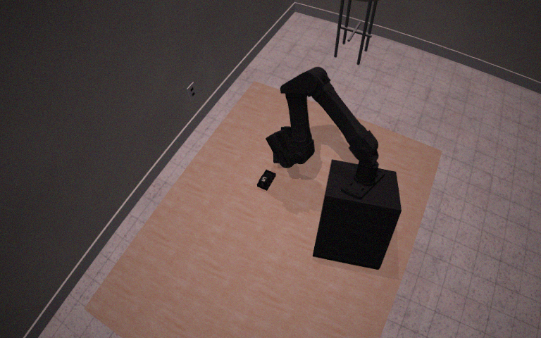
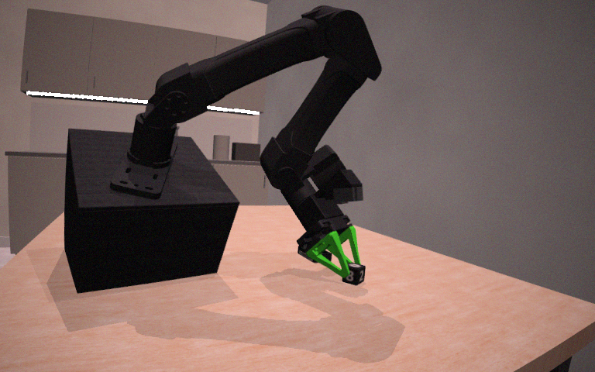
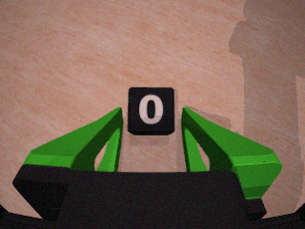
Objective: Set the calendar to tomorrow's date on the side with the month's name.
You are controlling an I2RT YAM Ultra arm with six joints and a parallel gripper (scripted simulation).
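Now: the black cube 1 cm to the right of my hand and 1 cm below it. Round my hand: black tray 15 cm to the left, 1 cm below, 1 cm behind.
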